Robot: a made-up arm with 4 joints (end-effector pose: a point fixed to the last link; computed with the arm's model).
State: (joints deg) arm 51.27 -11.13 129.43 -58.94
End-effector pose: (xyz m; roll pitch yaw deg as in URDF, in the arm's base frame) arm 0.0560 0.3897 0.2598 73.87 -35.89 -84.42
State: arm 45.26 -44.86 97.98 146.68
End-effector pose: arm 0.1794 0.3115 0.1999 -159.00 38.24 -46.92
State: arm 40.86 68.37 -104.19 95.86
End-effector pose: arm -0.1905 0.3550 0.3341 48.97 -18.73 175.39
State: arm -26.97 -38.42 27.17 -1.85
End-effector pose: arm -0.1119 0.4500 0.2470 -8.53 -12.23 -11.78
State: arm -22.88 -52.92 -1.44 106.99
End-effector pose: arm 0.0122 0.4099 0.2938 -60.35 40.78 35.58
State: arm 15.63 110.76 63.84 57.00
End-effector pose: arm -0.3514 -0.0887 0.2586 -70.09 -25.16 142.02
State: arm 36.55 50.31 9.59 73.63
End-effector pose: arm -0.2122 0.2886 0.4376 -21.43 11.04 87.08
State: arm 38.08 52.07 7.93 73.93
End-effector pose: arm -0.2095 0.2828 0.4419 -20.06 10.55 88.79
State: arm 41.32 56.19 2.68 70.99
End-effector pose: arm -0.2021 0.2710 0.4505 -13.65 9.65 91.55
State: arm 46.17 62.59 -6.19 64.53
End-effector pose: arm -0.1909 0.2547 0.4608 -2.56 8.84 95.25
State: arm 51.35 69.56 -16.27 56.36
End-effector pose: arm -0.1805 0.2397 0.4677 9.68 9.06 99.15
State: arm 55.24 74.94 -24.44 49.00
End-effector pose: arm -0.1745 0.2305 0.4701 19.41 10.39 102.27
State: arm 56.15 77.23 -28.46 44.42
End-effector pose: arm -0.1749 0.2292 0.4687 24.46 12.29 103.86
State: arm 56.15 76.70 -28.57 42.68
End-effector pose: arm -0.1721 0.2311 0.4688 26.06 13.01 102.73
